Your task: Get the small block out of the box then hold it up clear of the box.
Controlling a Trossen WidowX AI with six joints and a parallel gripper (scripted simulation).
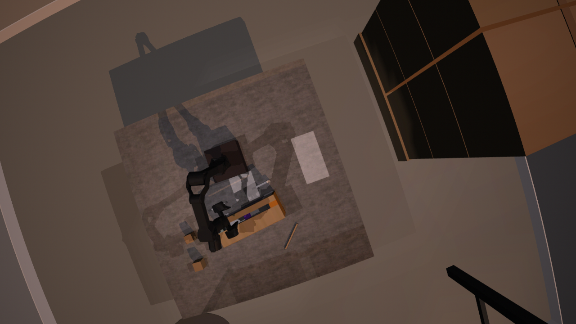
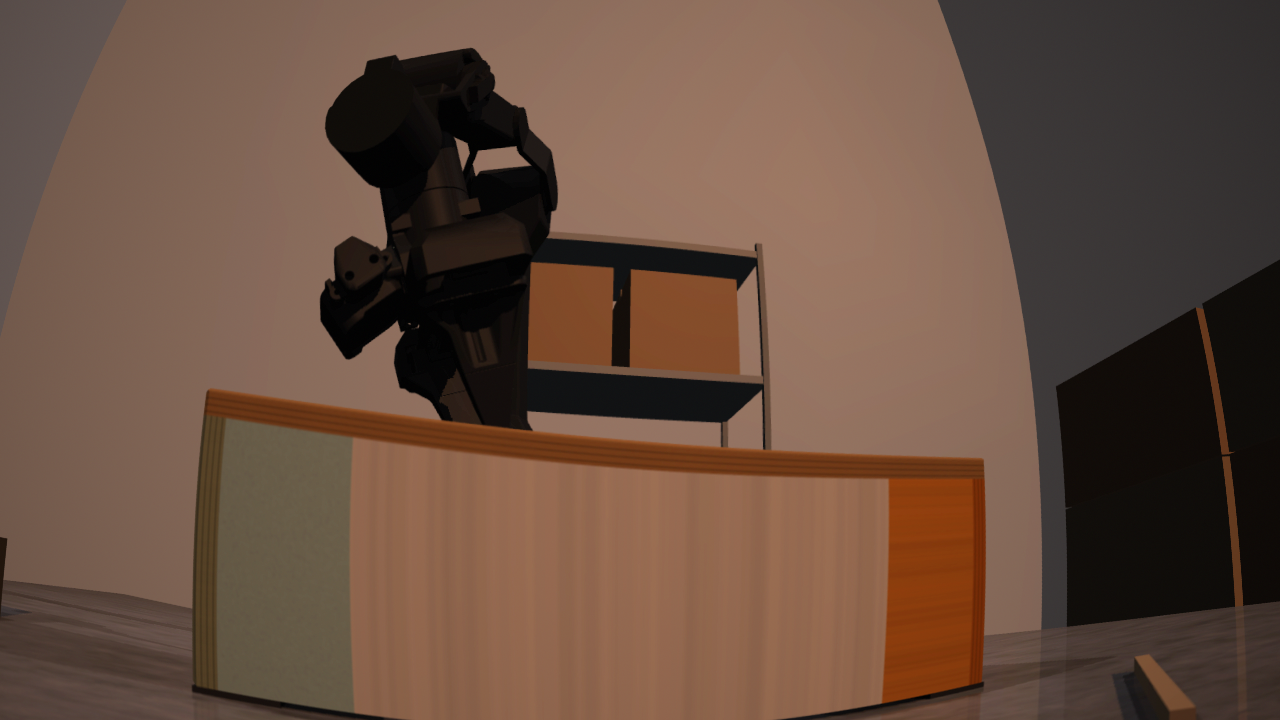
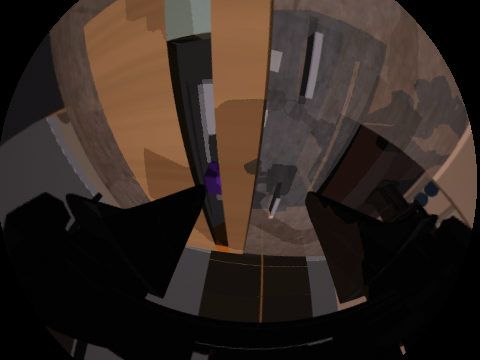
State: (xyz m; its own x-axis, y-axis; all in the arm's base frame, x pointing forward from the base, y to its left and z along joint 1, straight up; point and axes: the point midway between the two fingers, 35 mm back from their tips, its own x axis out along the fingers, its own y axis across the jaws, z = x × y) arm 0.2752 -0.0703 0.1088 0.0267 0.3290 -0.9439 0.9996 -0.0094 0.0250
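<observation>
The purple block is 6 cm below my gripper tip, 5 cm ahead of it and 4 cm to the left of it. Also, from my gripper tip: wooden box (9 cm below, 4 cm to the left, 3 cm ahead).
</observation>
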